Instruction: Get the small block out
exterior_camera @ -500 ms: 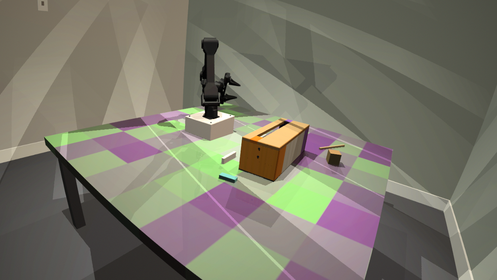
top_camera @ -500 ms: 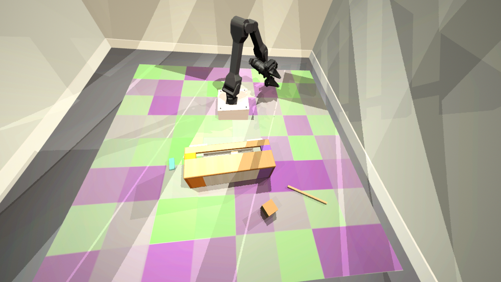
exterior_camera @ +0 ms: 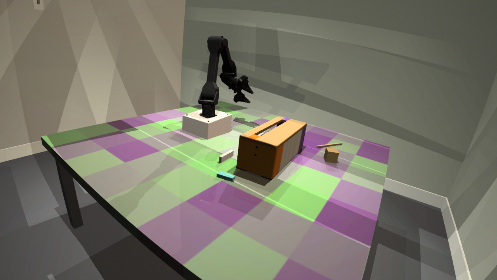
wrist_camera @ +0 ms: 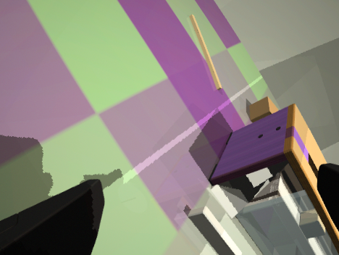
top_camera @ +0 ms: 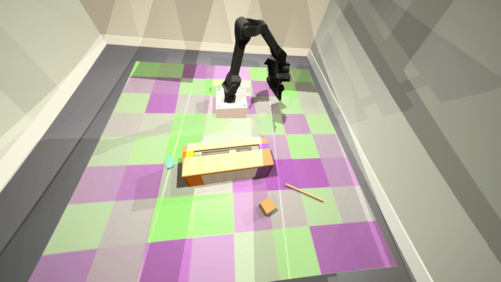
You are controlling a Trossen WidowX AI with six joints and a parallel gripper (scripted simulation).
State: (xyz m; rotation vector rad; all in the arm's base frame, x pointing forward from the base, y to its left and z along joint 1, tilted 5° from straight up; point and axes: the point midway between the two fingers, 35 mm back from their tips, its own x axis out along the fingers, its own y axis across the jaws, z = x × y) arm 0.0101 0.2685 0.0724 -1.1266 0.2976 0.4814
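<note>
The wooden box lies 320 mm ahead of my gripper tip, 240 mm to the right of it and 100 mm below it. Round my gripper tip: thin wooden stick (450 mm ahead, 150 mm to the left, 160 mm below); tan cube (530 mm ahead, 40 mm to the right, 140 mm below); cyan block (360 mm ahead, 510 mm to the right, 160 mm below).
</note>
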